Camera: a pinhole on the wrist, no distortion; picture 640 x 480 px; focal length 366.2 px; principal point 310.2 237.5 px. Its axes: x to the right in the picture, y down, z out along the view. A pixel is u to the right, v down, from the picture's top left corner.
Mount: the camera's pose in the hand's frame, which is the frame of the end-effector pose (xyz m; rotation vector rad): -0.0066 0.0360 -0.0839 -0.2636 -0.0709 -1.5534
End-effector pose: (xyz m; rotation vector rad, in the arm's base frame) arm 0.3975 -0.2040 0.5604 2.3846 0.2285 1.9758
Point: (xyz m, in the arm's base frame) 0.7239 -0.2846 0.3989
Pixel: 342 101
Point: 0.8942 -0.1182 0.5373
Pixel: 443 246
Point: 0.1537 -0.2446 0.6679
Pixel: behind the camera
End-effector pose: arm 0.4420 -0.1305 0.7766 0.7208 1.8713 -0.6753
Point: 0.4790 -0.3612 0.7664
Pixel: outside the picture
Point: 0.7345 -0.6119 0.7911
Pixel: 495 51
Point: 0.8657 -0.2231 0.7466
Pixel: 202 85
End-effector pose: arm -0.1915 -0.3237 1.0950 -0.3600 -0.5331 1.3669
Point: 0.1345 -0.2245 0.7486
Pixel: behind the camera
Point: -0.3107 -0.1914 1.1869
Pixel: 331 407
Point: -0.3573 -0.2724 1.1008
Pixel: 189 268
